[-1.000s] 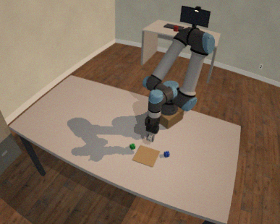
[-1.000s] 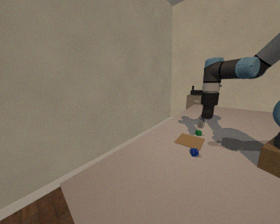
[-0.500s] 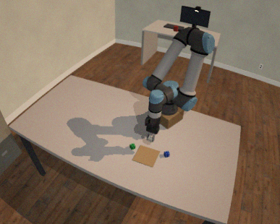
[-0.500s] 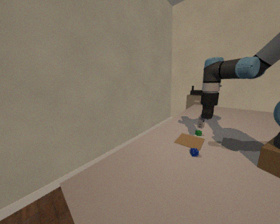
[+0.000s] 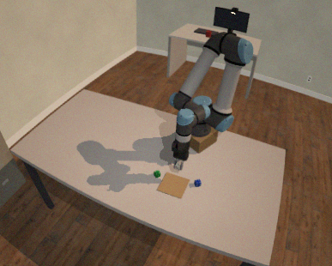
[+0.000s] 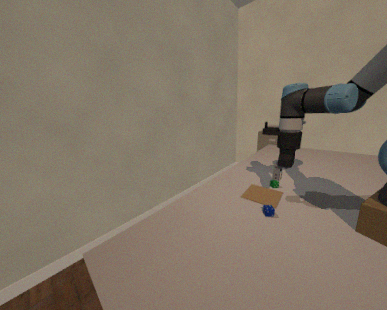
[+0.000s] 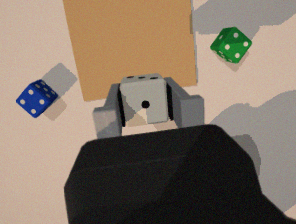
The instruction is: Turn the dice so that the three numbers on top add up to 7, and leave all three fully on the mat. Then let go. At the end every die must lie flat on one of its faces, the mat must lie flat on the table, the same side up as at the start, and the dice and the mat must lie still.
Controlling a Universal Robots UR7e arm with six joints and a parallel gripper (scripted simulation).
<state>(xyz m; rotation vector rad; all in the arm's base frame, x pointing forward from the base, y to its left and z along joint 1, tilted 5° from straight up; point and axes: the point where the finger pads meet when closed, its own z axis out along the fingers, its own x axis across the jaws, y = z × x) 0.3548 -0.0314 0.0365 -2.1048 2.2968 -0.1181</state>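
My hand is 11 cm above the tan mat and 5 cm short of it. Also, from my hand: white die right at my hand; then blue die 12 cm to the left, 10 cm below; then green die 11 cm to the right, 10 cm below, 2 cm ahead.
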